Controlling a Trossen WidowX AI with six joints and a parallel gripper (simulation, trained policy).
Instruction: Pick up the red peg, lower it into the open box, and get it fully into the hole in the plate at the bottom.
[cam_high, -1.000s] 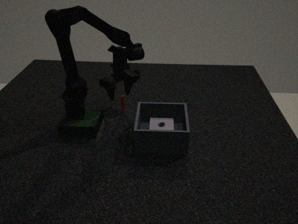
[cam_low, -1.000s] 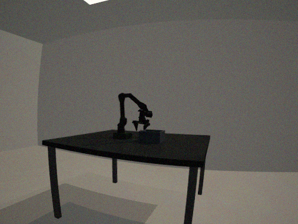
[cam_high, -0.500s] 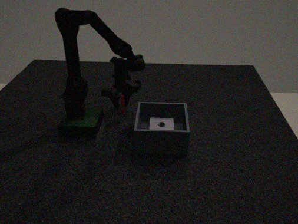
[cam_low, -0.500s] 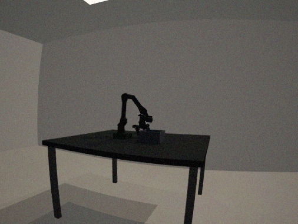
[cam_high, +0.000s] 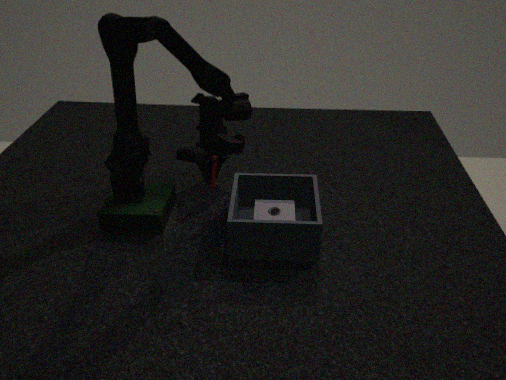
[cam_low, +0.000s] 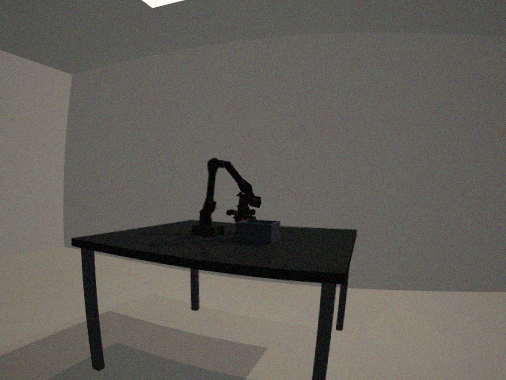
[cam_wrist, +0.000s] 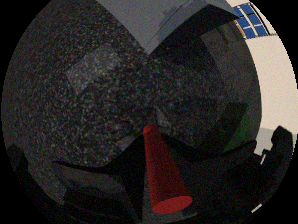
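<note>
My gripper tip is now 18 cm to the left of the grey box and 14 cm short of it. From my gripper tip the other things lie so: red peg: 3 cm above, 1 cm ahead.
</note>
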